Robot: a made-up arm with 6 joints. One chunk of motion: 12 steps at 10 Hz.
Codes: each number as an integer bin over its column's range. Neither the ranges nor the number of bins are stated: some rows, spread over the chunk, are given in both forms.
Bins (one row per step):
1: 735 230 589 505 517 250
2: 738 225 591 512 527 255
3: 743 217 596 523 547 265
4: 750 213 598 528 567 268
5: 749 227 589 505 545 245
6: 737 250 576 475 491 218
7: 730 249 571 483 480 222
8: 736 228 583 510 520 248
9: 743 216 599 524 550 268
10: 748 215 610 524 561 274
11: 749 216 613 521 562 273
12: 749 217 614 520 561 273
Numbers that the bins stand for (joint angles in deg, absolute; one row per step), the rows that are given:
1: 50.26 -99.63 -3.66 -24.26 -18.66 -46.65
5: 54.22 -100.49 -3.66 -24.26 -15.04 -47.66
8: 50.54 -100.20 -4.45 -23.14 -18.27 -47.06
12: 54.22 -103.36 -0.36 -20.90 -12.98 -41.98
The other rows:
2: 51.11 -101.07 -3.40 -22.69 -17.37 -45.63
3: 52.52 -103.36 -2.74 -20.23 -14.78 -43.60
4: 54.50 -104.51 -2.47 -19.10 -12.20 -42.99
6: 50.83 -93.90 -5.38 -30.99 -22.01 -53.15
7: 48.85 -94.18 -6.04 -29.20 -23.43 -52.33
9: 52.52 -103.65 -2.34 -20.00 -14.40 -42.99
10: 53.94 -103.93 -0.89 -20.00 -12.98 -41.78
11: 54.22 -103.65 -0.50 -20.67 -12.85 -41.98

